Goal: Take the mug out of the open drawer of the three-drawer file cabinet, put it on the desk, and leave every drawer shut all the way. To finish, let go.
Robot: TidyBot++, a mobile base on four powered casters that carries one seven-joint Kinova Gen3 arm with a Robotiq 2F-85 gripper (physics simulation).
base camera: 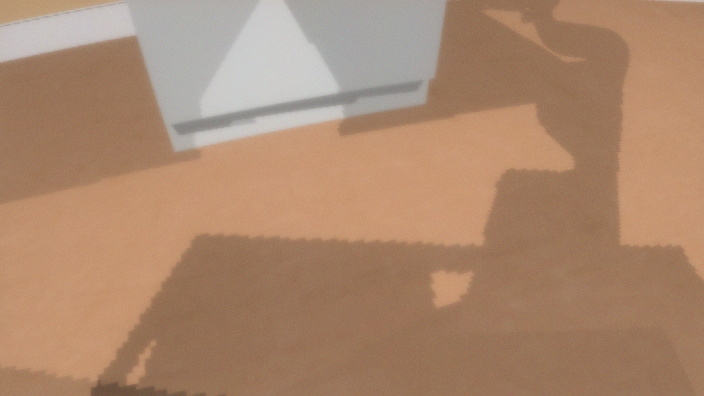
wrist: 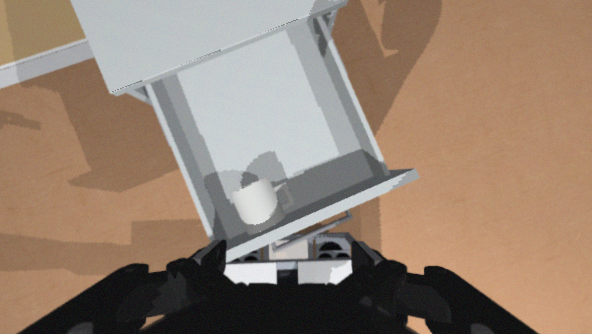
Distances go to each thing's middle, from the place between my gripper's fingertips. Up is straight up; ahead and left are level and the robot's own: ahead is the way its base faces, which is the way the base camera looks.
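The mug (wrist: 259,208) is 290 mm below my hand, and it is 50 mm to the left of my hand as well.
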